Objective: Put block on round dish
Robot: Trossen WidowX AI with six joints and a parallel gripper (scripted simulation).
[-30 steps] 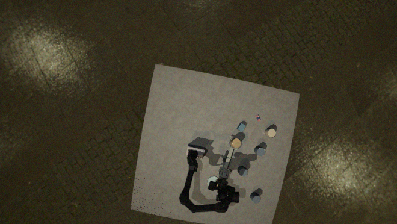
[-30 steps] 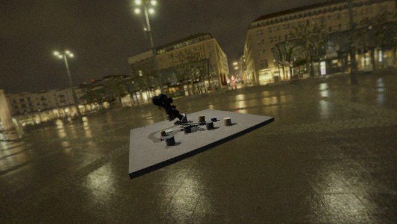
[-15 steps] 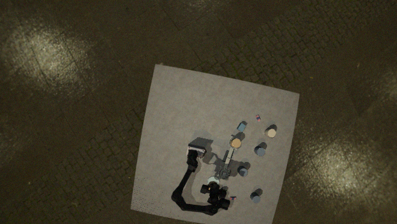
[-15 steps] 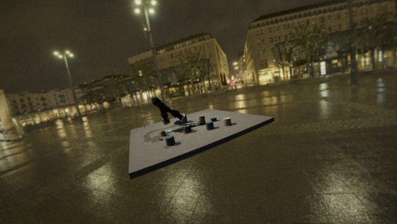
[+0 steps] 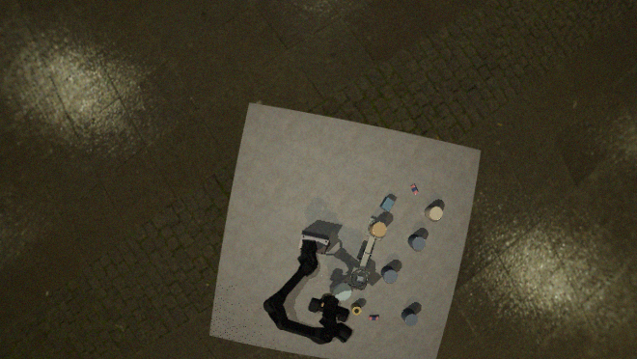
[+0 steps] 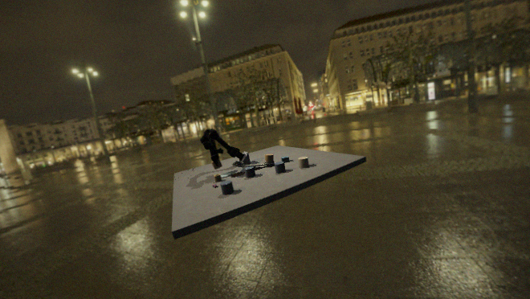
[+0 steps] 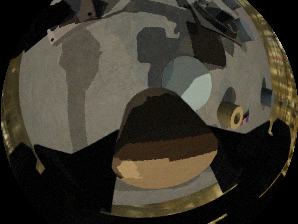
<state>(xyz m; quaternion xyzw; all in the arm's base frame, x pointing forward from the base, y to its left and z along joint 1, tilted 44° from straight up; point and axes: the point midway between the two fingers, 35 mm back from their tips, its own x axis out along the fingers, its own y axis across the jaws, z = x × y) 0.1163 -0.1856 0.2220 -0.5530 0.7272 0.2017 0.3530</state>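
Right now the pale round dish is 8 cm ahead of my gripper tip, 2 cm to the left of it and 8 cm below it. The rest, counted from my gripper tip: blue block (27 cm ahead, 50 cm to the left, 6 cm below); then balance beam (19 cm ahead, 24 cm to the left, 5 cm below); then cup (1 cm behind, 2 cm to the right, 1 cm above).
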